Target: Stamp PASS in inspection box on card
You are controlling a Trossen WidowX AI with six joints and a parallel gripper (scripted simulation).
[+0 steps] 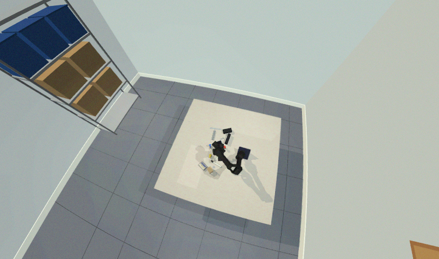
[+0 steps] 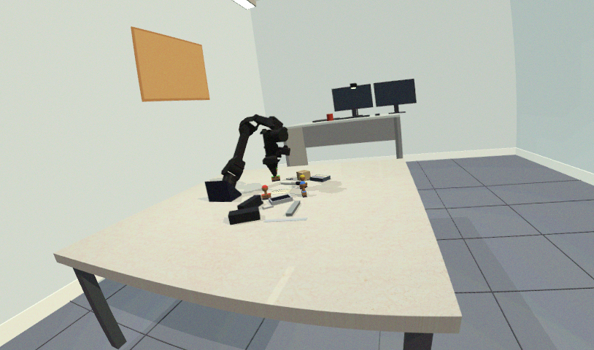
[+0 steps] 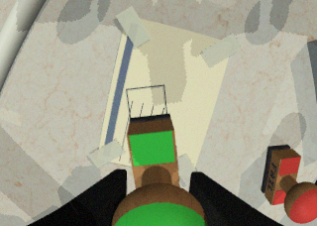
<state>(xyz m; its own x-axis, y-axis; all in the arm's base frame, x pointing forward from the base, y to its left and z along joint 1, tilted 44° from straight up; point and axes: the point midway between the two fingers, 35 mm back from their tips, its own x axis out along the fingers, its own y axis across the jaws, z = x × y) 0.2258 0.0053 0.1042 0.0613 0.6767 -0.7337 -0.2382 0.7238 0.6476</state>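
My gripper tip is now 1 cm short of the pale card and 8 cm above it. From my gripper tip the other things lie so: red-knobbed stamp 1 cm behind, 10 cm to the right, 6 cm below; yellow-labelled stamp 12 cm ahead, 4 cm to the left, 6 cm below; ink pad 7 cm ahead, 14 cm to the right, 7 cm below.
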